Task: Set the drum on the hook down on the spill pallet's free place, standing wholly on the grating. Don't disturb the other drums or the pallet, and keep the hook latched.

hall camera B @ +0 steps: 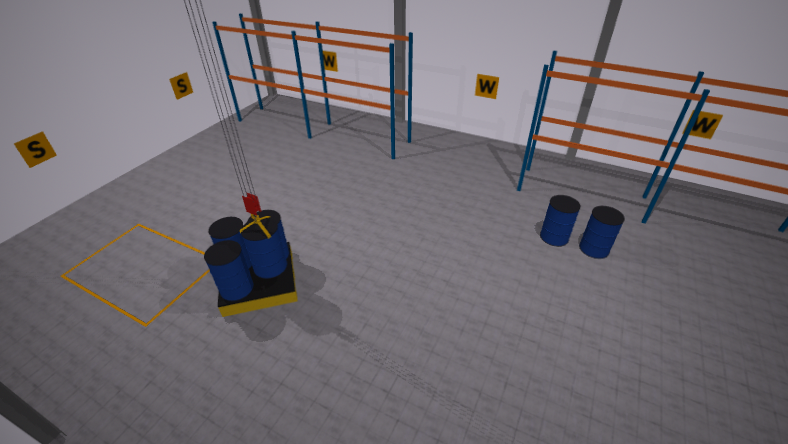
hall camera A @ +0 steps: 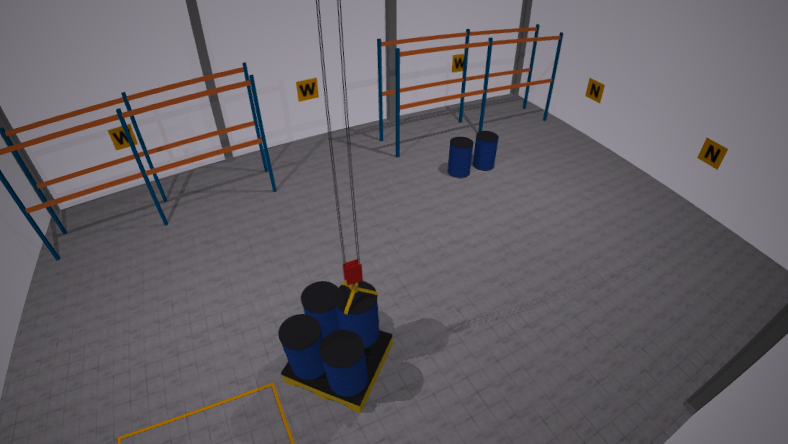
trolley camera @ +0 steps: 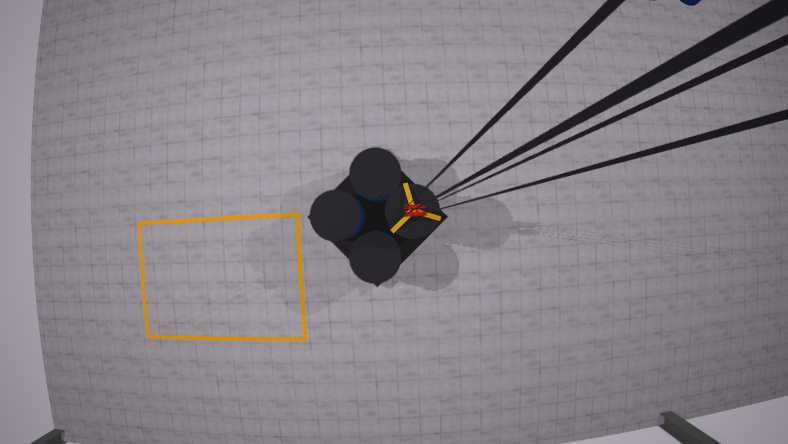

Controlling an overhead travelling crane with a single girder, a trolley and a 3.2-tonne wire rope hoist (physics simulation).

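My gripper, a yellow three-armed drum lifter [hall camera A: 354, 289] [hall camera B: 256, 220] [trolley camera: 414, 211], hangs below the red hook block [hall camera A: 352, 272] [hall camera B: 251, 203] and is shut on a blue drum [hall camera A: 361, 328] [hall camera B: 267, 256] [trolley camera: 419, 230] with a black lid. That drum is upright over the spill pallet's right corner in the trolley view. Its lid looks slightly larger than the others there. Contact with the black grating of the pallet [hall camera A: 376, 357] [hall camera B: 259, 304] [trolley camera: 376, 217] cannot be told. Three other drums stand upright on the pallet. The hook's latch is too small to see.
A yellow floor outline [hall camera A: 195, 410] [hall camera B: 103, 300] [trolley camera: 226, 338] lies beside the pallet. Two more blue drums [hall camera A: 459, 158] [hall camera A: 485, 151] [hall camera B: 559, 221] [hall camera B: 601, 232] stand apart on the floor. Racks with blue posts [hall camera A: 397, 104] [hall camera B: 392, 104] and orange beams stand along the W wall.
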